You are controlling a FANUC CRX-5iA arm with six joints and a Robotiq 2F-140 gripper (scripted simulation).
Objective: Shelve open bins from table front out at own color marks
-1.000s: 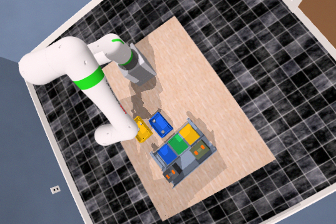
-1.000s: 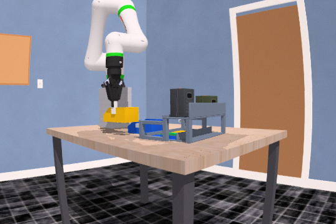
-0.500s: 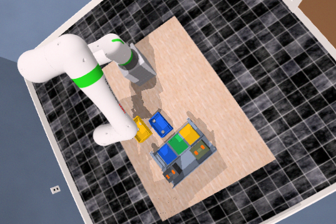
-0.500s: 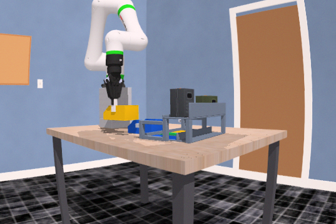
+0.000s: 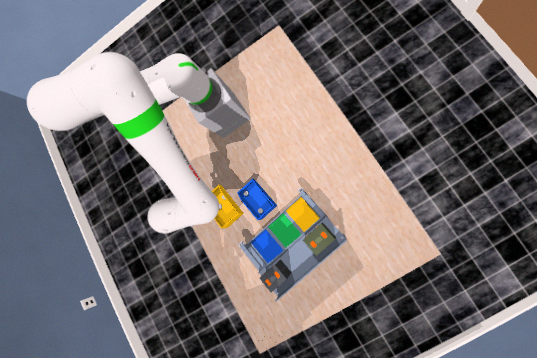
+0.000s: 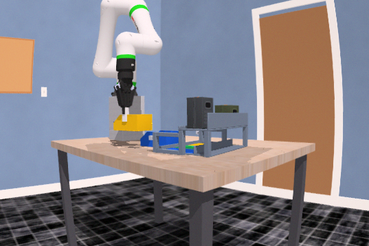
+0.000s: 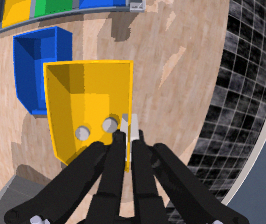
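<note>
The yellow bin lies 50 mm to the left of my hand, 40 mm below it and 10 mm behind it. The rest, counted from my hand: dark box (350 mm ahead, 140 mm to the left); then blue bin (180 mm to the left, 120 mm below, 20 mm ahead).
</note>
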